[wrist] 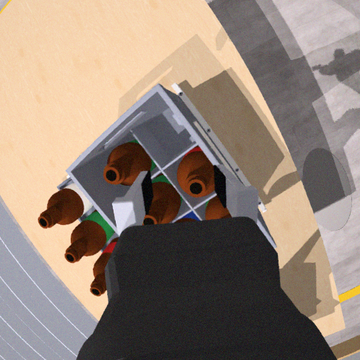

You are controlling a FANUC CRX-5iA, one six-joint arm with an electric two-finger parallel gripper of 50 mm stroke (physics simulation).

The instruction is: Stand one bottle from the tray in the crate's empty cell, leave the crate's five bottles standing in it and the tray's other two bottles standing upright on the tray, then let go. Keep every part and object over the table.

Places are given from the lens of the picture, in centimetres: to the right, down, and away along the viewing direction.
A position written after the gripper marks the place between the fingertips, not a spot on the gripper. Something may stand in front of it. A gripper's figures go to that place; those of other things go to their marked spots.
gripper (182, 180): 0, 0, 17
green-banded bottle (87, 238): -18, 12, 40
green-banded bottle (166, 201): -2, 4, 35
